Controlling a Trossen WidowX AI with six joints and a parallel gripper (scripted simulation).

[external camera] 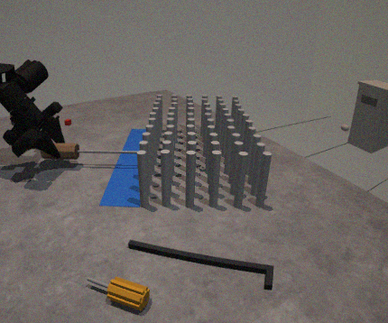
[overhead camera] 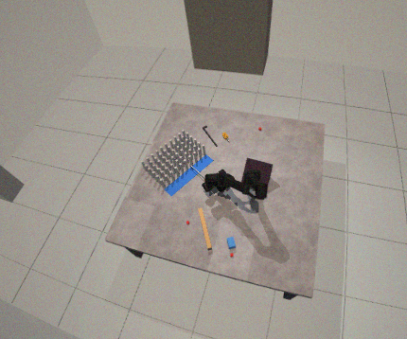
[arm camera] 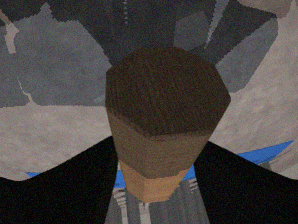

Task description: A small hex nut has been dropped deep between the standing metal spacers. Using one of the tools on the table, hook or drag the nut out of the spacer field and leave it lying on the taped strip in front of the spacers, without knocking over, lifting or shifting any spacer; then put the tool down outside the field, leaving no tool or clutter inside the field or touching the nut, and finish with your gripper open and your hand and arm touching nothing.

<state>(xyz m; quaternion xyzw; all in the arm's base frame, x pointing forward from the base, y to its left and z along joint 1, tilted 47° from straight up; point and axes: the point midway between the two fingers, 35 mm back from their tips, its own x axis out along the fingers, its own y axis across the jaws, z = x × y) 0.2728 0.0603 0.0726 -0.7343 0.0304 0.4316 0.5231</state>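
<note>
The blue taped strip is 17 cm ahead of my gripper tip, 5 cm to the right of it and 3 cm below it. Round my gripper tip: brown-handled tool: 9 cm ahead, 5 cm to the right; then blue block: 37 cm to the left, 23 cm behind, 2 cm below; then screwdriver: 43 cm to the right, 2 cm below, 1 cm behind.
</note>
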